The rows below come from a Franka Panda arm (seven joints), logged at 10 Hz.
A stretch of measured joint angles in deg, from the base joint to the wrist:
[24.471 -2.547 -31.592 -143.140 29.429 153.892 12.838]
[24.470 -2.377 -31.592 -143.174 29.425 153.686 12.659]
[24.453 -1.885 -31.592 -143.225 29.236 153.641 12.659]
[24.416 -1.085 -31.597 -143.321 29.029 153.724 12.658]
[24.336 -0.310 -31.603 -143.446 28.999 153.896 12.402]
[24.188 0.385 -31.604 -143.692 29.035 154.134 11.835]
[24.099 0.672 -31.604 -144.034 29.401 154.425 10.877]
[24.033 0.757 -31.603 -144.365 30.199 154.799 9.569]
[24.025 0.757 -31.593 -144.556 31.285 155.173 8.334]
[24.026 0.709 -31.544 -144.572 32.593 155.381 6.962]
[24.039 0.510 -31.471 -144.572 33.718 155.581 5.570]
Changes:
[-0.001 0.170 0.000 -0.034 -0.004 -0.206 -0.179]
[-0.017 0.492 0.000 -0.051 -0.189 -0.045 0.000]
[-0.037 0.800 -0.005 -0.096 -0.207 0.083 -0.001]
[-0.080 0.775 -0.006 -0.125 -0.030 0.172 -0.256]
[-0.148 0.695 -0.001 -0.246 0.036 0.238 -0.567]
[-0.089 0.287 0.000 -0.342 0.366 0.291 -0.958]
[-0.066 0.085 0.001 -0.331 0.798 0.374 -1.308]
[-0.008 0.000 0.010 -0.191 1.086 0.374 -1.235]
[0.001 -0.048 0.049 -0.016 1.308 0.208 -1.372]
[0.013 -0.199 0.073 0.000 1.125 0.200 -1.392]

